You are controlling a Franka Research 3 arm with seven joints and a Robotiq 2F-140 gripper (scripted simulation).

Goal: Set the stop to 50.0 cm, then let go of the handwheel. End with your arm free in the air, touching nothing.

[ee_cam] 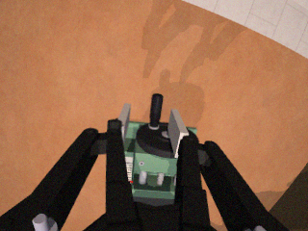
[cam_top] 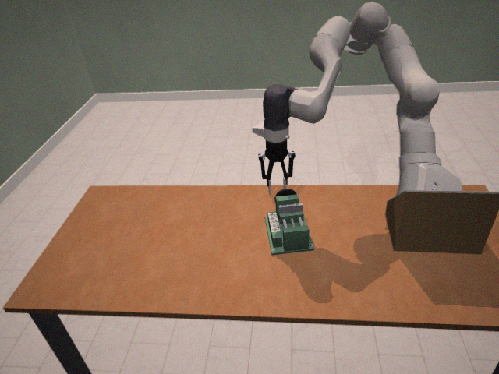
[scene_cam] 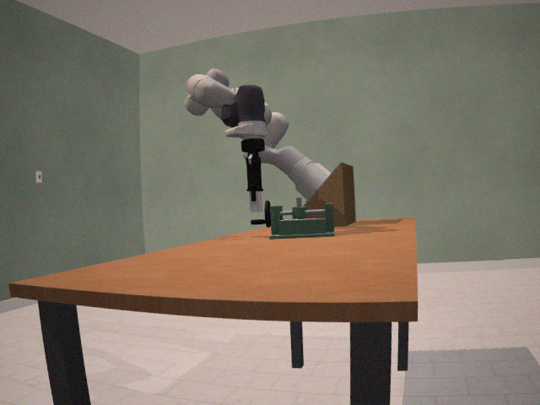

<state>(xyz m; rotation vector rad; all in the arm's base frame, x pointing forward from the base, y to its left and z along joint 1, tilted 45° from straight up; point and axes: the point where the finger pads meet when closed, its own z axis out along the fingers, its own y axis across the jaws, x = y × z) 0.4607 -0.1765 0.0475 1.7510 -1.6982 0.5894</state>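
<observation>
Now: hand 6 cm above the black handwheel, 2 cm to the right of it and 2 cm past it. From my hand the other things lie so: sliding stop block: 13 cm to the left, 3 cm below, 3 cm behind.
</observation>
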